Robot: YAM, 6 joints.
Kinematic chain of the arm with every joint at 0, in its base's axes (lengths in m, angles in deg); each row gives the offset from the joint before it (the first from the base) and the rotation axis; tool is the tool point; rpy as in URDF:
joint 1: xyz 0 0 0.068 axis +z
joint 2: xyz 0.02 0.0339 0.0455 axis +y
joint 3: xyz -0.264 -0.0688 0 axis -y
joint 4: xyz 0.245 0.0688 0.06 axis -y
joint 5: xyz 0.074 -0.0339 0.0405 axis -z
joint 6: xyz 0.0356 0 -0.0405 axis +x
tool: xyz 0 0 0 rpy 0 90 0
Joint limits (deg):
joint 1: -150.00..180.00
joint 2: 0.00..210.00
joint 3: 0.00..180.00
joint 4: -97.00..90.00
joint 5: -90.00..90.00
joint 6: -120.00..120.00
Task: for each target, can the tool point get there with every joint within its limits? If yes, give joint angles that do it. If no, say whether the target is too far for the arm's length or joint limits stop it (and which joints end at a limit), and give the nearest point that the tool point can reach.
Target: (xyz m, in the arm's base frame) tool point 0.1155 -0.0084 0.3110
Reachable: yes | joints -16.84 27.76 37.55 -25.20 -45.49 -83.08
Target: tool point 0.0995 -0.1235 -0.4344
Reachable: no: joint limits stop it (at a limit: joint 2) | nearest point 0.1080 -0.1340 -0.3721 | short by 0.064 m
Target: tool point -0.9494 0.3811 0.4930
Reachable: no: too far | nearest point -0.5618 0.2255 0.3350 | short by 0.447 m
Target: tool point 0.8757 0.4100 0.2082
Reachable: no: too far | nearest point 0.5821 0.2725 0.1758 | short by 0.326 m
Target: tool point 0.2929 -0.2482 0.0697
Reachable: yes | joints -35.60 125.42 52.48 45.18 61.72 -39.12
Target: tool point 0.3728 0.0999 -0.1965
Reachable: yes | joints 11.76 174.42 82.57 31.46 -37.74 98.42
